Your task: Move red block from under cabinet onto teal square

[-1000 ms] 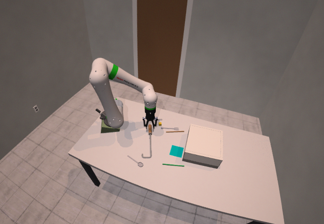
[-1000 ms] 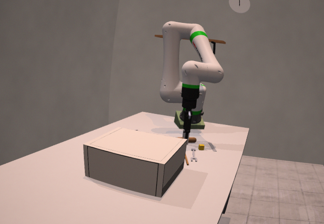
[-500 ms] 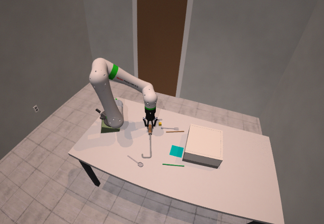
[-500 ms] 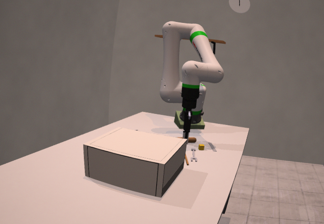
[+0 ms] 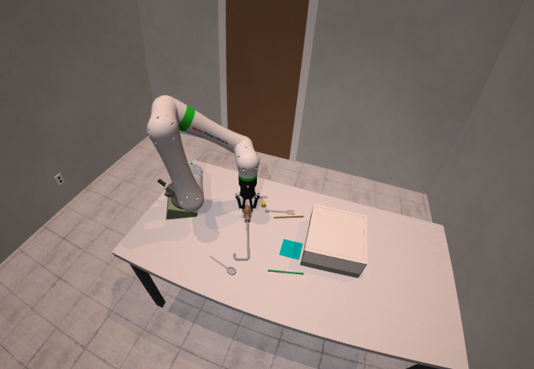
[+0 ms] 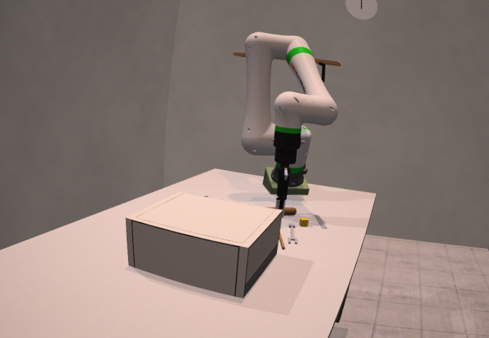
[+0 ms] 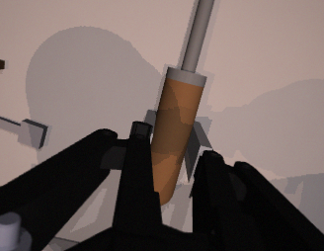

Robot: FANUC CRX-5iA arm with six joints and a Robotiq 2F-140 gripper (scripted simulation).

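The brown stick is 210 mm ahead of my hand, 100 mm to the left of it and 30 mm below it. Round my hand: yellow cube (120 mm to the left, 50 mm ahead, 20 mm below); then hook tool (120 mm to the right, 30 mm ahead, 20 mm below); then flat grey bar (150 mm to the left, 30 mm below, 30 mm behind).
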